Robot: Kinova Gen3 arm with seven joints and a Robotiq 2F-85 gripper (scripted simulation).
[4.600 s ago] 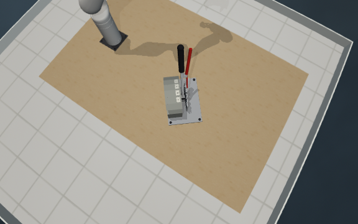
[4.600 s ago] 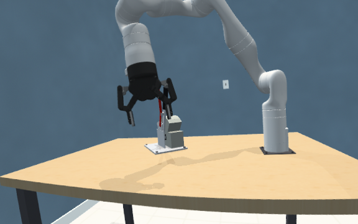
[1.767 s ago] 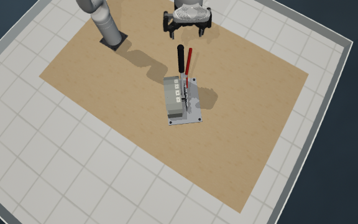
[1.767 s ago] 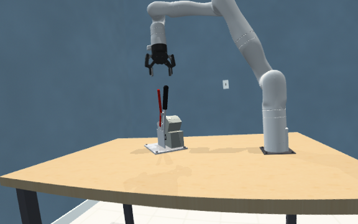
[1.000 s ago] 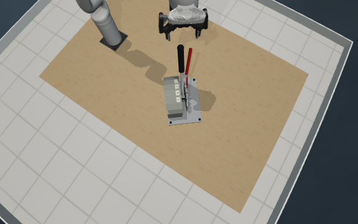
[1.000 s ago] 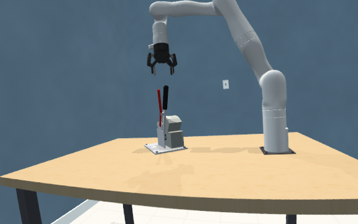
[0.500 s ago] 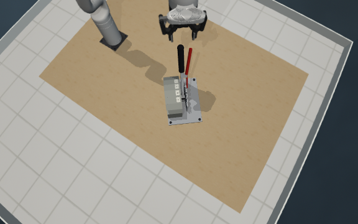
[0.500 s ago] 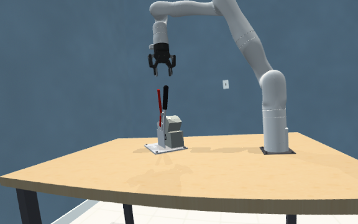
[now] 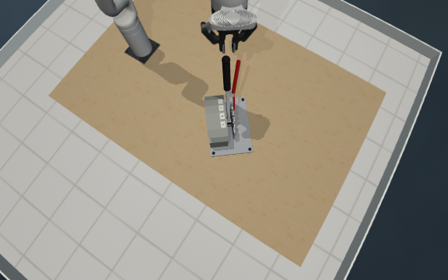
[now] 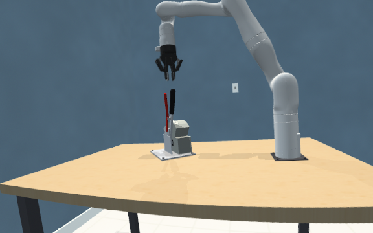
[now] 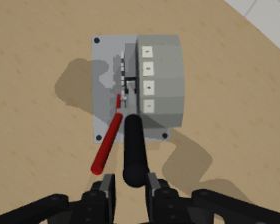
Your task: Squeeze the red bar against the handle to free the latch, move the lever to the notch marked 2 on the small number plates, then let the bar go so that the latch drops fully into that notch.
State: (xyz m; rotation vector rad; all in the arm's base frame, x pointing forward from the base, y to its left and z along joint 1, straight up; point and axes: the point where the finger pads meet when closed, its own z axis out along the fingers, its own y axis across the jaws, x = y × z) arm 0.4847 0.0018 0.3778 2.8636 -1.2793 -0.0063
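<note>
Right now the red bar is 20 cm below my hand, 4 cm ahead of it and 2 cm to the right of it.
</note>
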